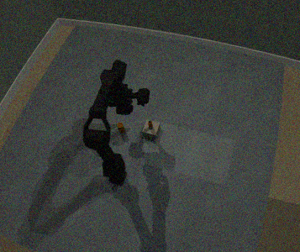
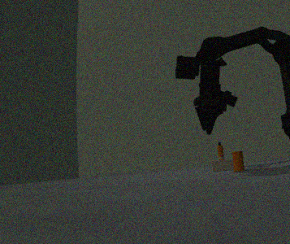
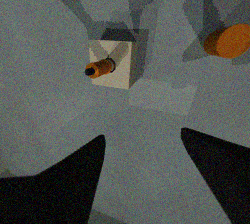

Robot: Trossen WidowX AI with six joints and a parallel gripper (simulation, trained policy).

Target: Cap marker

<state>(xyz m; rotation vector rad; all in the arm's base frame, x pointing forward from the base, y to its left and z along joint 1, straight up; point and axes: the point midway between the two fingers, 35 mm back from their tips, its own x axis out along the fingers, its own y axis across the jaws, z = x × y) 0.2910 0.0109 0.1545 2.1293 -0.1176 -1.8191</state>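
The orange cap is 8 cm behind my gripper tip, 6 cm to the left of it and 10 cm below it. The rest, counted from my gripper tip: orange marker: 4 cm behind, 7 cm to the right, 6 cm below; then pale holder block: 4 cm behind, 7 cm to the right, 11 cm below.
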